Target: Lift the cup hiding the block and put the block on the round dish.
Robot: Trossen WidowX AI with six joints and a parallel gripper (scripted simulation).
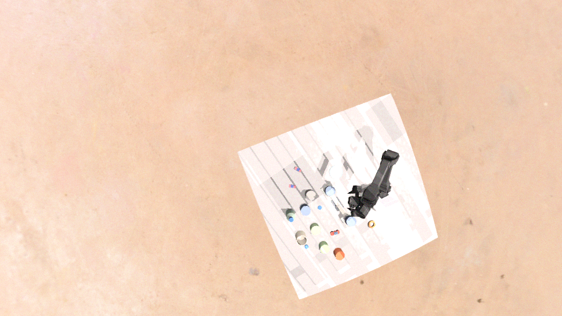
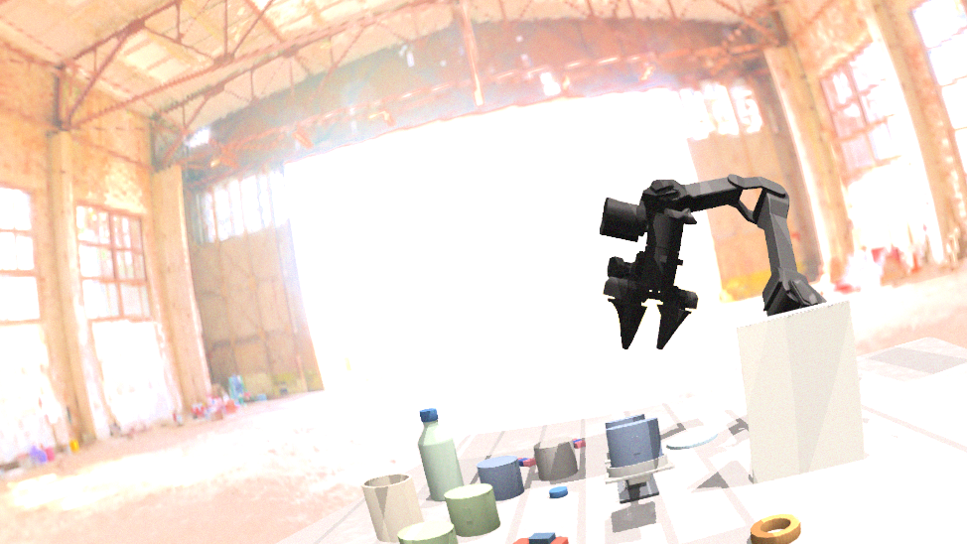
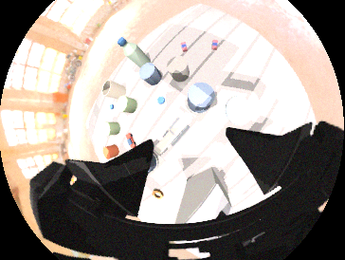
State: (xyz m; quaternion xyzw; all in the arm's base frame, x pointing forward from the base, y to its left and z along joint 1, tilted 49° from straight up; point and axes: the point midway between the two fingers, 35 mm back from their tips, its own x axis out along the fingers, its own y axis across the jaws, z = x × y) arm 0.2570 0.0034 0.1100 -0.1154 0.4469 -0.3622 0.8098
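The pale block lies 60 mm ahead of my gripper tip, 60 mm to the right of it and 170 mm below it. Round my gripper tip: bottle (380 mm ahead, 10 mm to the right, 100 mm below); orange ring (170 mm behind, 330 mm to the left, 200 mm below); round light blue dish (50 mm behind, 160 mm to the right, 210 mm below).
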